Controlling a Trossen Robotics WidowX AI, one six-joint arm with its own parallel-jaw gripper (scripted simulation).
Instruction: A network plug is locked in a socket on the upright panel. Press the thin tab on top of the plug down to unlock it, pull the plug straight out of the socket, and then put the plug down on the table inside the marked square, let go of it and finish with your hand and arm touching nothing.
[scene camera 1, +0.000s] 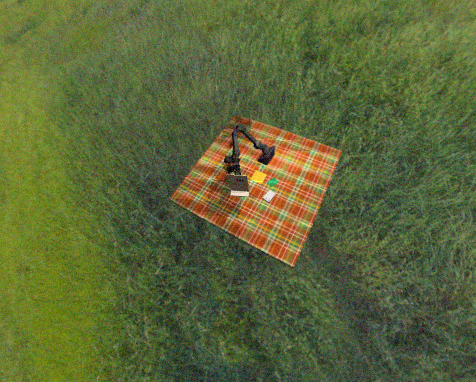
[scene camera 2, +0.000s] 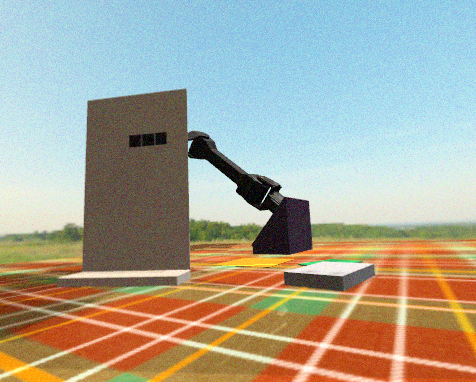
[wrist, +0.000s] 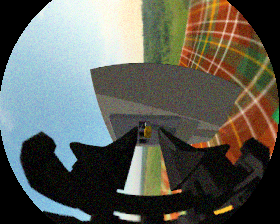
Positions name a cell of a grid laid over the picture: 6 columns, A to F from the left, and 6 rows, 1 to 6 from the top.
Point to a flat grey-white block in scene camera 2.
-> E5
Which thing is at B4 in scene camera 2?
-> A grey upright panel.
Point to my gripper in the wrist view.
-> At D4
